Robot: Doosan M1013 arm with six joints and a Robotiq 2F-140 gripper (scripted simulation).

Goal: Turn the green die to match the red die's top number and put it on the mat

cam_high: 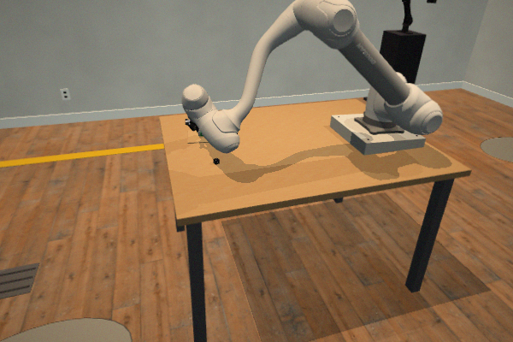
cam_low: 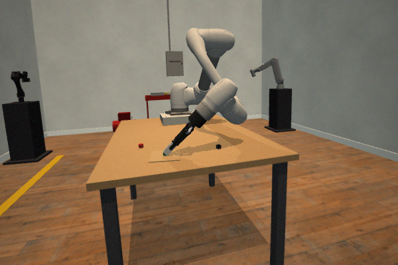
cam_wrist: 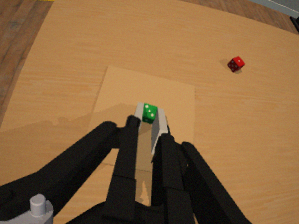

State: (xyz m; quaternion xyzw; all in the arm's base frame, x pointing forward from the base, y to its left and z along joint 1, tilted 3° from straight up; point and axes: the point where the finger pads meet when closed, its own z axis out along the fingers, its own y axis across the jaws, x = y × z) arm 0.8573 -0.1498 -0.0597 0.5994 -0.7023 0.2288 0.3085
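Now: the green die 2 cm to the right of my hand and 2 cm below it. The rest, counted from my hand: black die 3 cm behind, 25 cm to the left, 3 cm below; then tan mat 2 cm to the right, 4 cm below; then red die 17 cm behind, 15 cm to the right, 3 cm below.
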